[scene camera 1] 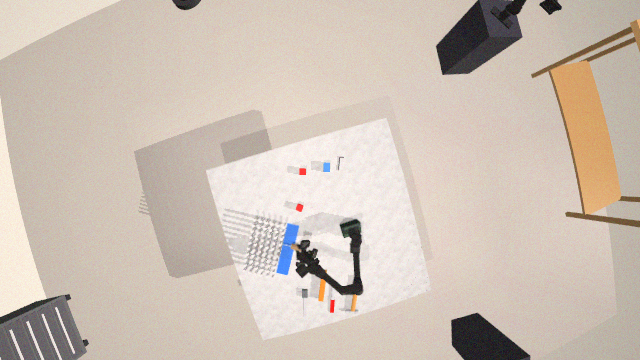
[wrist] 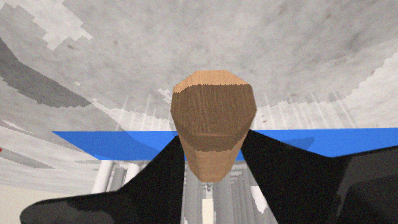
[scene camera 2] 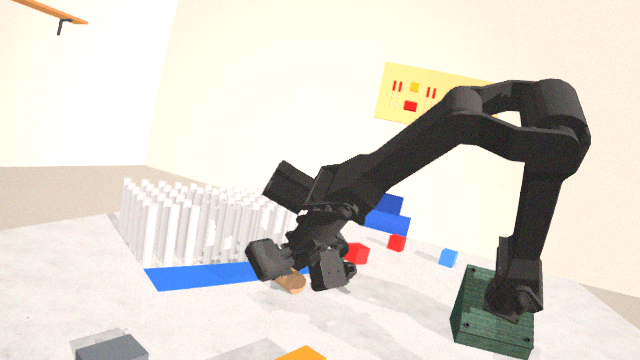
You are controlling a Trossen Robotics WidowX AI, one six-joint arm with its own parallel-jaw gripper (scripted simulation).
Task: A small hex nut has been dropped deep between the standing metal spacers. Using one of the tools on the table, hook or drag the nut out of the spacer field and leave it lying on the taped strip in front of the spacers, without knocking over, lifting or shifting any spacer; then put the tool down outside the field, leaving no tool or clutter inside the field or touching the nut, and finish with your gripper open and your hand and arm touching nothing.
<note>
In view: my gripper [scene camera 2: 281, 275] and a blue taped strip [scene camera 2: 170, 278].
My gripper also shows in the wrist view [wrist: 209, 136].
</note>
